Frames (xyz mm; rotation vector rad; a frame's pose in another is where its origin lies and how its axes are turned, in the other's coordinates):
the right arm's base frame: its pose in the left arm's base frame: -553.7 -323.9 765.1 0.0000 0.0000 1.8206
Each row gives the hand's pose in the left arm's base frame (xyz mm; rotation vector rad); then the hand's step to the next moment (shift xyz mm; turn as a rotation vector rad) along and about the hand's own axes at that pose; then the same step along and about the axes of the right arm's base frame.
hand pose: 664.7 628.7 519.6 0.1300 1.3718 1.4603
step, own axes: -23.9 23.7 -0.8 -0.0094 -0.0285 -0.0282
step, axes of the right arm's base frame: -10.5 7.5 31.1 -0.0313 0.0064 -0.0259
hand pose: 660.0 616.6 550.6 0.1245 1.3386 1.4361
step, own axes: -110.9 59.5 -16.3 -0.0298 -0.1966 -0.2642
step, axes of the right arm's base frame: -72.6 24.3 101.2 -0.2187 0.1082 -0.2232
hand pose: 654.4 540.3 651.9 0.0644 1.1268 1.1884
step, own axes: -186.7 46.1 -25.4 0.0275 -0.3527 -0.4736
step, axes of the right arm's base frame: -119.4 69.5 136.2 -0.3318 0.1839 -0.4534
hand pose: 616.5 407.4 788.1 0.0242 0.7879 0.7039
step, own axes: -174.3 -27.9 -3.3 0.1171 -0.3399 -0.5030
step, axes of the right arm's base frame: -103.3 100.6 101.8 -0.2821 0.1531 -0.5284
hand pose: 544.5 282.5 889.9 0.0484 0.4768 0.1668
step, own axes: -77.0 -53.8 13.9 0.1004 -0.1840 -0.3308
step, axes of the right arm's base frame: -51.1 67.7 42.6 -0.1474 0.0760 -0.3548
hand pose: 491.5 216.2 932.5 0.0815 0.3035 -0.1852
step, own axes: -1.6 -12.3 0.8 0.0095 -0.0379 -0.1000
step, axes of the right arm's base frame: -10.6 6.5 0.6 -0.0204 0.0334 -0.1000
